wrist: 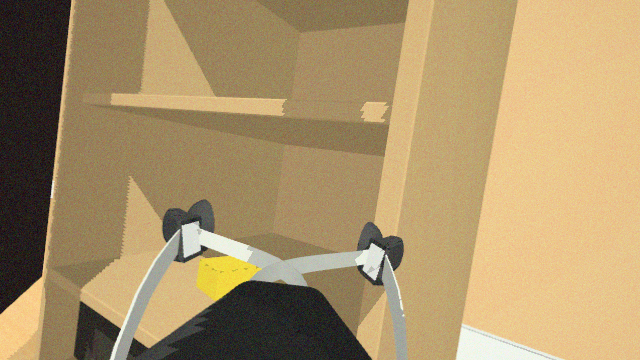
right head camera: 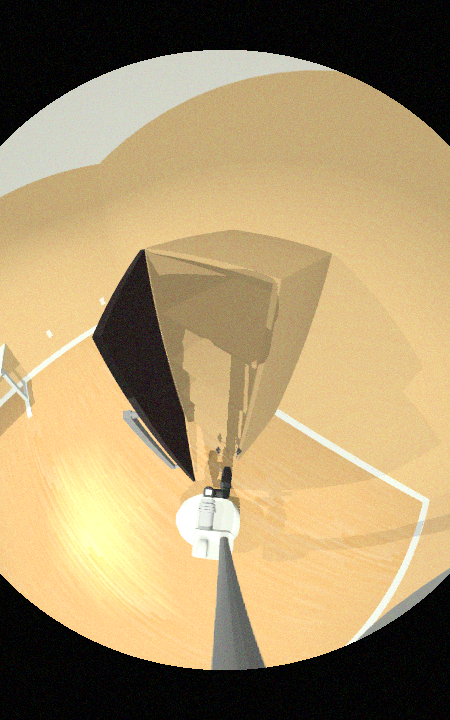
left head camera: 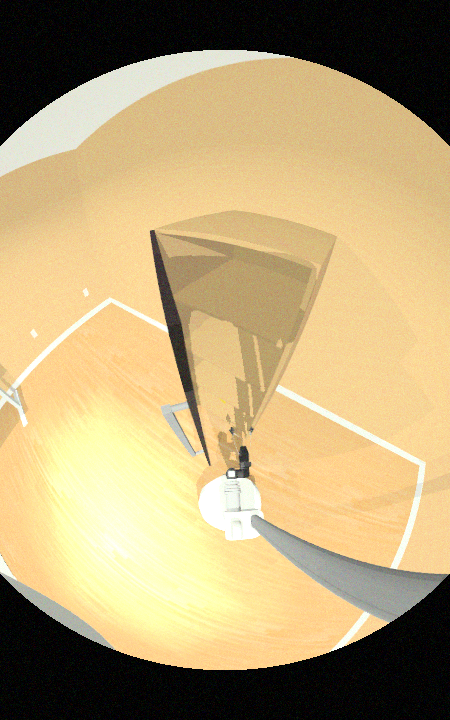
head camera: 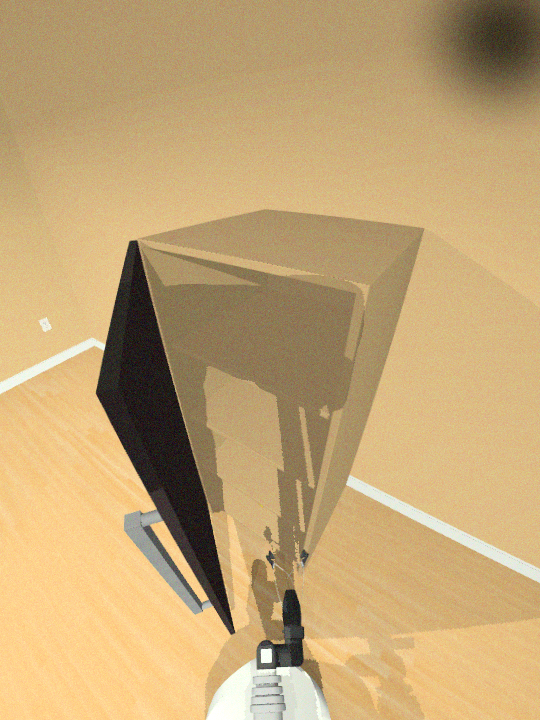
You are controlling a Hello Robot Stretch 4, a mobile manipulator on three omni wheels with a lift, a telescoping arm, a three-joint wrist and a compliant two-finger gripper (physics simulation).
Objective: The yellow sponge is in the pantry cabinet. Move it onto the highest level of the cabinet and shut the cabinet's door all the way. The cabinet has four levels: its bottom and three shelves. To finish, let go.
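Frame: origin at the robot's base, x ahead, y left, z up, level; centimetres.
Seen in the pictures: gripper, fingertip midpoint: (wrist: 285, 231) (right head camera: 228, 446) (left head camera: 240, 426) (head camera: 286, 550).
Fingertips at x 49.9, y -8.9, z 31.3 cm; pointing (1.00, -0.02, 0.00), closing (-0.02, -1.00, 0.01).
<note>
Offsets run from my fingertips to a thing's middle. "spot": to the spot under its first point. Level surfaces: height alone.
The pantry cabinet (head camera: 284, 235) (left head camera: 249, 228) (right head camera: 238, 252) (wrist: 450, 150) stands with its black door (head camera: 154, 378) (left head camera: 170, 313) (right head camera: 135, 339) (wrist: 30, 125) wide open on the left. In the wrist view the yellow sponge @[dy +7.4, dx +30.9, dz -15.0 cm] (wrist: 215, 275) lies on a lower shelf @[dz -17.3 cm] (wrist: 155, 295), partly hidden by the gripper's body; another shelf (wrist: 200, 104) runs above it. A small yellow bit of the sponge (left head camera: 223, 401) shows in the left head view. I cannot tell the sponge's exact level number. My gripper (head camera: 287, 558) (left head camera: 241, 430) (right head camera: 228, 451) (wrist: 285, 231) is open and empty, in front of the sponge and to its right.
A grey handle @[spot: dy +27.7, dx -21.2, dz +57.0 cm] (head camera: 168, 567) (left head camera: 180, 432) (right head camera: 148, 439) sticks out from the door's outer side. The cabinet's right side wall is close beside my right fingertip in the wrist view. A wall with a white skirting board (head camera: 441, 526) is behind and right.
</note>
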